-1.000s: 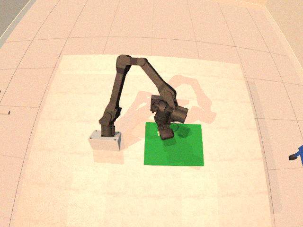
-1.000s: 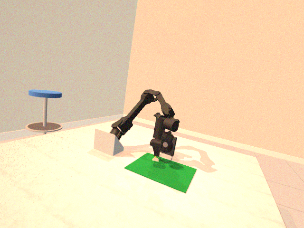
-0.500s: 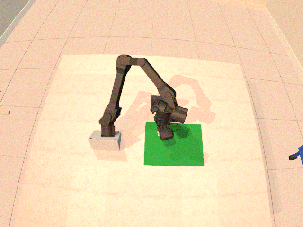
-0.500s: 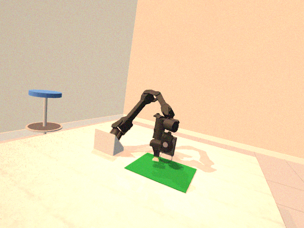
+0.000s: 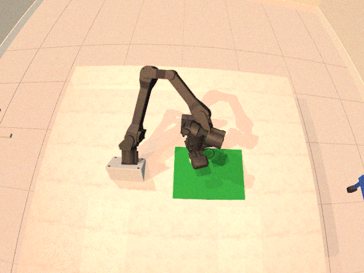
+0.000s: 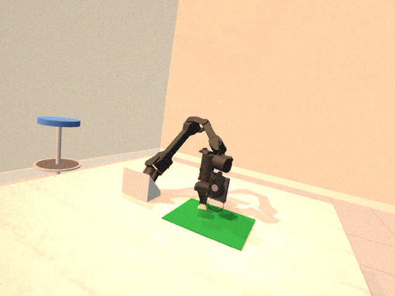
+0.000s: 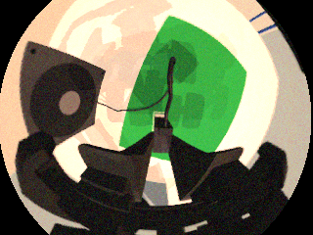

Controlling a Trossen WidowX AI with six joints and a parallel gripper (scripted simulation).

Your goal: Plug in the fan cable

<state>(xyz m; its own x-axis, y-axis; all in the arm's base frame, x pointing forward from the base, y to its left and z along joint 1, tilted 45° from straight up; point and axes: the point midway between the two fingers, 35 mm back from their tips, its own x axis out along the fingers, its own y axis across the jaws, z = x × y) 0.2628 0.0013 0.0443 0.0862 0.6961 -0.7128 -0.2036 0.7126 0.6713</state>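
Right now the pale four-pin header is 40 mm below my gripper tip and 10 mm ahead of it. Round my gripper tip: green board: 70 mm ahead, 60 mm to the right, 50 mm below; then dark plug: 10 mm ahead, 10 mm above; then dark square fan: 140 mm to the left, 20 mm ahead, 20 mm above.
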